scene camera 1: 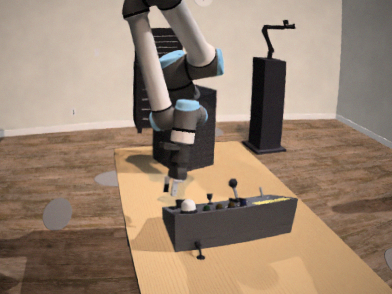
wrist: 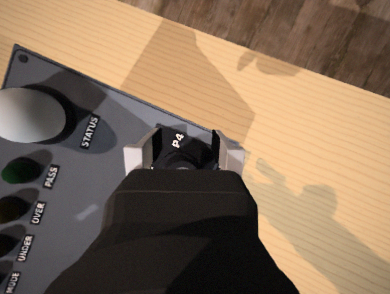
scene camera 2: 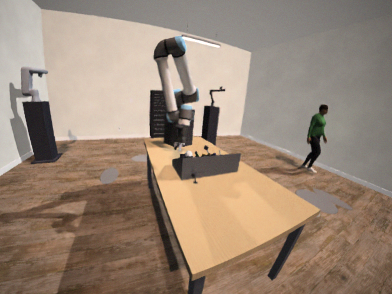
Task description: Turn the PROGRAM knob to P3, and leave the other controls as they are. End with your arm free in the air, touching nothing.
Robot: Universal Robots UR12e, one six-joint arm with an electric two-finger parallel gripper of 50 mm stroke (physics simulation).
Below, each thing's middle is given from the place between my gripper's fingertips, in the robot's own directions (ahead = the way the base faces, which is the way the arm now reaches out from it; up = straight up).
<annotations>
Now: the control box (scene camera 1: 193, 226) 100 mm ahead of my hand, 220 mm to the left of it and 50 mm below it.
</annotations>
